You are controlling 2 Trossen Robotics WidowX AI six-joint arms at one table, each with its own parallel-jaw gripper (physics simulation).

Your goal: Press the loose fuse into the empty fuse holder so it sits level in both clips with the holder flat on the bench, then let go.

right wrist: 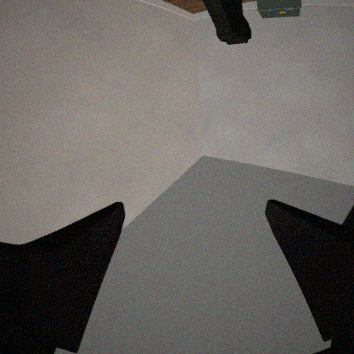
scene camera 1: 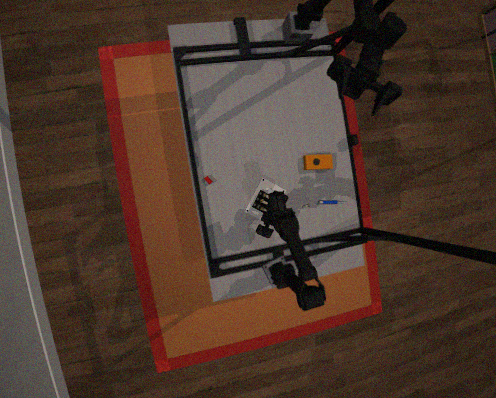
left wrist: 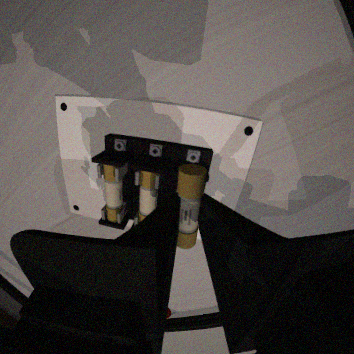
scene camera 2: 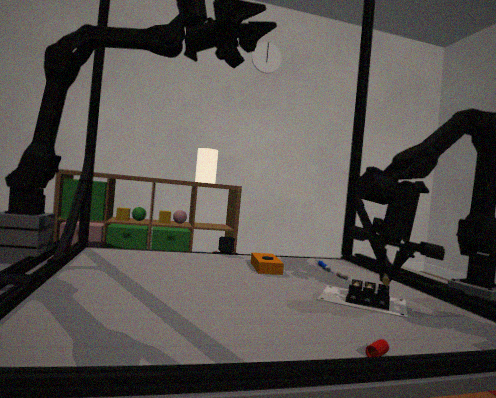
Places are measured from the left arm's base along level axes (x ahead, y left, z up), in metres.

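Where they show: left gripper, fingertip midpoint: (scene camera 1: 266, 210) (left wrist: 187, 199) (scene camera 2: 384, 282); right gripper, fingertip midpoint: (right wrist: 196, 208) (scene camera 1: 357, 106) (scene camera 2: 271, 16); left arm's base, link origin: (scene camera 1: 277, 270) (scene camera 2: 479, 283); right arm's base, link origin: (scene camera 1: 301, 22) (scene camera 2: 25, 213).
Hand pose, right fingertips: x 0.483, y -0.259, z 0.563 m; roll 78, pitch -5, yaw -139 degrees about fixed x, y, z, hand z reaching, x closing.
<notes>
Things, the pixels of their top centre, and the offset from my right fingertips.
- loose fuse, top centre: (left wrist: 187, 217) (scene camera 2: 385, 275) dz -0.545, dx -0.218, dy +0.196 m
- orange block, top centre: (scene camera 2: 266, 256) (scene camera 1: 319, 161) dz -0.569, dx -0.132, dy -0.126 m
- blue-handled tool, top centre: (scene camera 2: 321, 261) (scene camera 1: 334, 202) dz -0.589, dx -0.333, dy -0.122 m
- small grey piece, top centre: (scene camera 2: 342, 274) (scene camera 1: 306, 206) dz -0.593, dx -0.290, dy +0.007 m
- red cylinder, top centre: (scene camera 2: 378, 342) (scene camera 1: 208, 180) dz -0.585, dx +0.000, dy +0.360 m
The fuse holder, a black three-bay block (scene camera 1: 260, 200) (scene camera 2: 367, 300) (left wrist: 137, 145) on a white plate (scene camera 2: 330, 295) (left wrist: 215, 125), lies on the bench. White fuses with brass caps (left wrist: 113, 194) (left wrist: 148, 194) sit in two bays. My left gripper (left wrist: 187, 199) (scene camera 2: 386, 272) is shut on the loose fuse (left wrist: 192, 182) (scene camera 2: 386, 280), a clear-bodied one with brass caps, over the third bay, at the right in the left wrist view. The fuse and fingers hide that bay's clips; whether the fuse touches them cannot be told. My right gripper (right wrist: 196, 208) (scene camera 2: 270, 16) is open and empty, high above the bench.
An orange block (scene camera 1: 325, 161) (scene camera 2: 267, 265) stands beyond the holder in scene camera 2. A blue-handled tool (scene camera 1: 329, 202) (scene camera 2: 323, 265) and a small grey piece (scene camera 1: 306, 205) (scene camera 2: 342, 275) lie nearby. A red cylinder (scene camera 1: 208, 180) (scene camera 2: 377, 348) lies near the black frame bar (scene camera 1: 192, 165).
</notes>
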